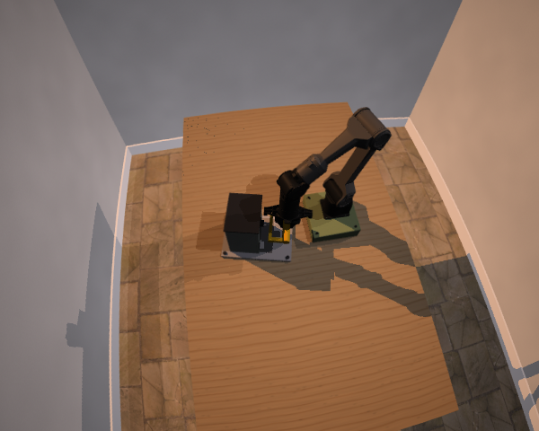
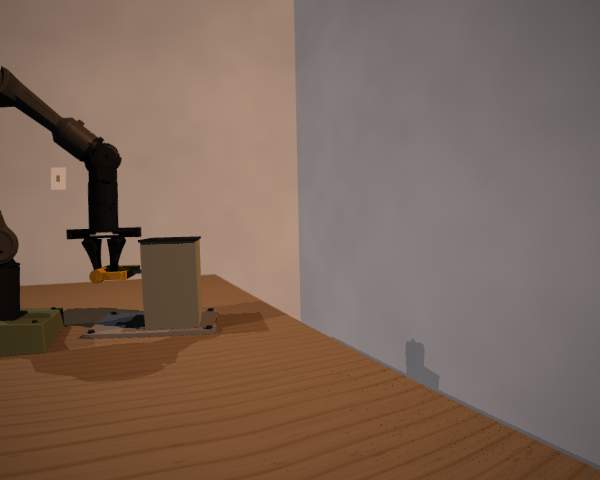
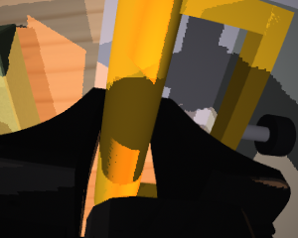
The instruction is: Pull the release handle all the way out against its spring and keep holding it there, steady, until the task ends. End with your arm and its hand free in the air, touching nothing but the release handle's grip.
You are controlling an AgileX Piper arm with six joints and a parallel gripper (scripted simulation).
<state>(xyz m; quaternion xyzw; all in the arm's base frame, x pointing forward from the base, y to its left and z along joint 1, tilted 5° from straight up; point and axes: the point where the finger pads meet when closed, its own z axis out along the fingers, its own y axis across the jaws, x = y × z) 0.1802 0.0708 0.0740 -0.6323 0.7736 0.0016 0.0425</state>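
Right now the grey baseplate is 100 mm below my hand, 90 mm ahead of it and 20 mm to the right of it.
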